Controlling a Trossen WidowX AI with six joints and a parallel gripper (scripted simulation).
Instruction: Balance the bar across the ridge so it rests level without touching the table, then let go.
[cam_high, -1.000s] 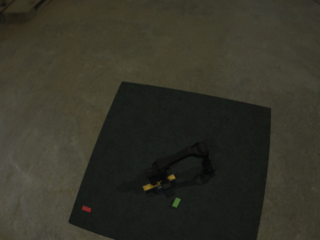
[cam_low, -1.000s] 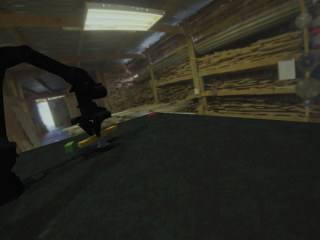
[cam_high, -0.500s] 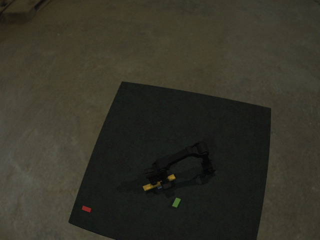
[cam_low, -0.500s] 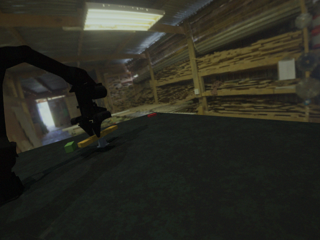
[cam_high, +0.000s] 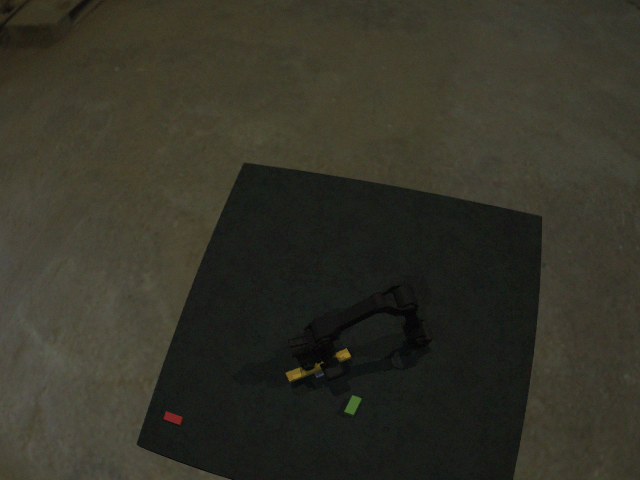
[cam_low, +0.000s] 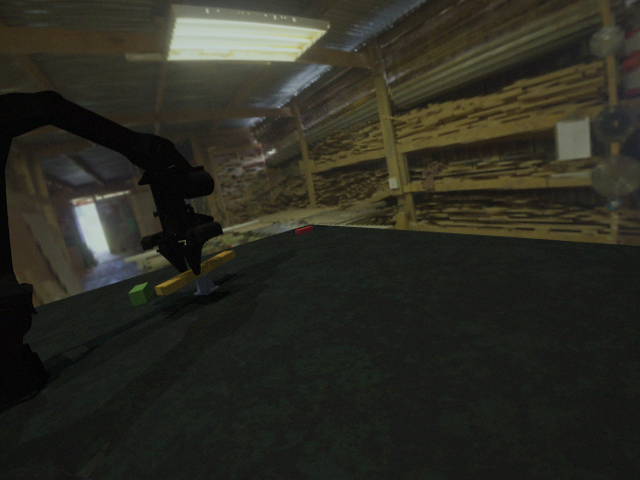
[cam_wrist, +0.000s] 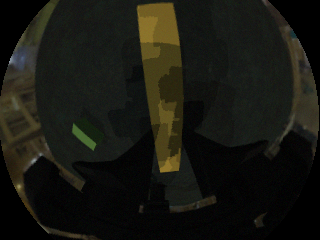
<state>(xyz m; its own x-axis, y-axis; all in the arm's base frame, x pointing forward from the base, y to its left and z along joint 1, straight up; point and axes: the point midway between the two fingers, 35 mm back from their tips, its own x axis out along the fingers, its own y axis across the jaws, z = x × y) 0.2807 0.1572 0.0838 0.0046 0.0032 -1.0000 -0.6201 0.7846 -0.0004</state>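
Now: gripper tip 20 mm short of the yellow bar and 20 mm to the right of it. Also, from my gripper tip: red block 460 mm ahead, 340 mm to the left, 40 mm below; ridge 20 mm ahead, 20 mm to the left, 10 mm below; green block 120 mm behind, 130 mm to the left, 30 mm below.
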